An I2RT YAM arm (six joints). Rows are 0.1 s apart.
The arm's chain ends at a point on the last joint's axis. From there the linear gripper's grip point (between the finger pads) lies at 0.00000 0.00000 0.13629 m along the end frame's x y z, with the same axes.
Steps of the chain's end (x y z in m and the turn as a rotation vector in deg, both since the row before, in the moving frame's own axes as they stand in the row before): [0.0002 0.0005 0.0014 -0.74 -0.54 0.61]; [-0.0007 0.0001 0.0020 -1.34 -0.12 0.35]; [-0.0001 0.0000 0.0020 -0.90 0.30 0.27]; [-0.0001 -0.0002 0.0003 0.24 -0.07 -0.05]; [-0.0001 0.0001 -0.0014 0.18 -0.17 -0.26]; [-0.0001 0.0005 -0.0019 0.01 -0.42 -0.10]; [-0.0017 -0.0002 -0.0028 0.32 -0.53 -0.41]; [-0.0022 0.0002 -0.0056 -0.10 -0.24 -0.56]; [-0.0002 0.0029 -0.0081 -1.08 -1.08 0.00]
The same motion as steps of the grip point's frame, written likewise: [-0.0011 0.0023 0.0014 -0.74 -0.54 0.61]; [-0.0010 0.0033 0.0020 -1.34 -0.12 0.35]; [0.0006 0.0021 0.0020 -0.90 0.30 0.27]; [-0.0003 -0.0008 0.0003 0.24 -0.07 -0.05]; [-0.0005 -0.0003 -0.0014 0.18 -0.17 -0.26]; [-0.0011 0.0005 -0.0019 0.01 -0.42 -0.10]; [-0.0030 -0.0010 -0.0028 0.32 -0.53 -0.41]; [-0.0028 0.0004 -0.0056 -0.10 -0.24 -0.56]; [-0.0028 0.0055 -0.0081 -1.08 -1.08 0.00]
